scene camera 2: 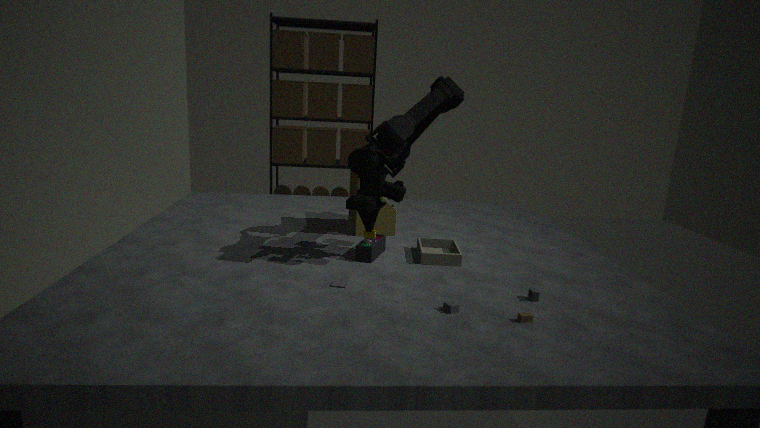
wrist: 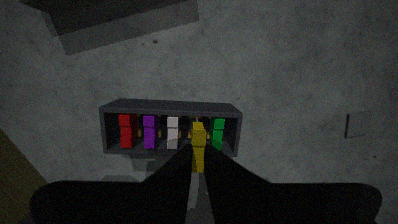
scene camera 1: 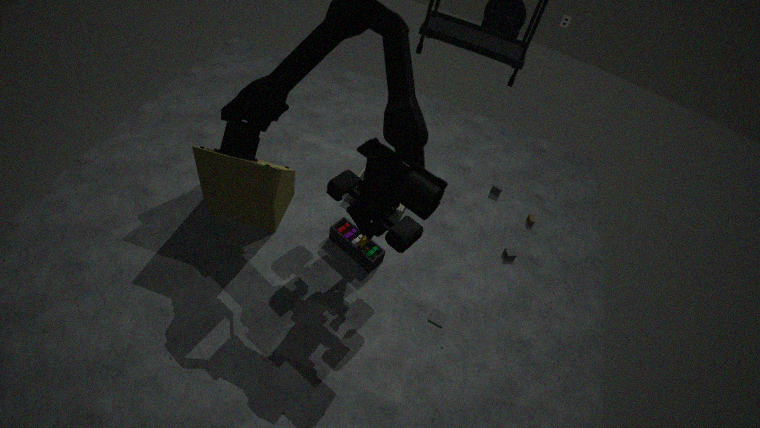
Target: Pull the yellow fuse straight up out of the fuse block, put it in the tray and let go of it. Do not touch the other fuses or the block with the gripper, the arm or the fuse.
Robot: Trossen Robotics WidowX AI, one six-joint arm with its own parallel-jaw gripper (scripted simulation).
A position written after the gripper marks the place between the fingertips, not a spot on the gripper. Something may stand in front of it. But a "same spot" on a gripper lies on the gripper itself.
The gripper shows in scene camera 2, in the wrist view and in scene camera 1 [366, 236]. The same spot on the gripper: [wrist: 230, 186] is [scene camera 2: 374, 214].
